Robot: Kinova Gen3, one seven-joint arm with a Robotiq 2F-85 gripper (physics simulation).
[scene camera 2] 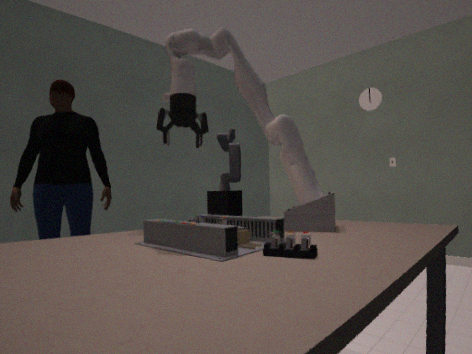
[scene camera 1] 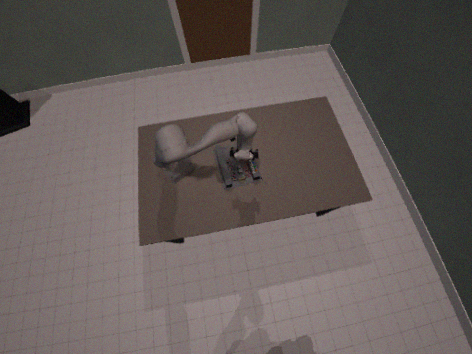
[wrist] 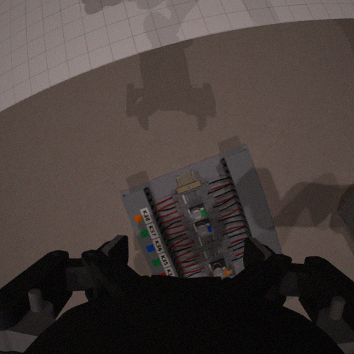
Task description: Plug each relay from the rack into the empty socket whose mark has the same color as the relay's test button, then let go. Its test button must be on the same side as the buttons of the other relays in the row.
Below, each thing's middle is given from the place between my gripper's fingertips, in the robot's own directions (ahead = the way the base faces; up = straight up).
Right now my hand is 260 mm above the panel (wrist: 210,169) and 100 mm to the right of it.
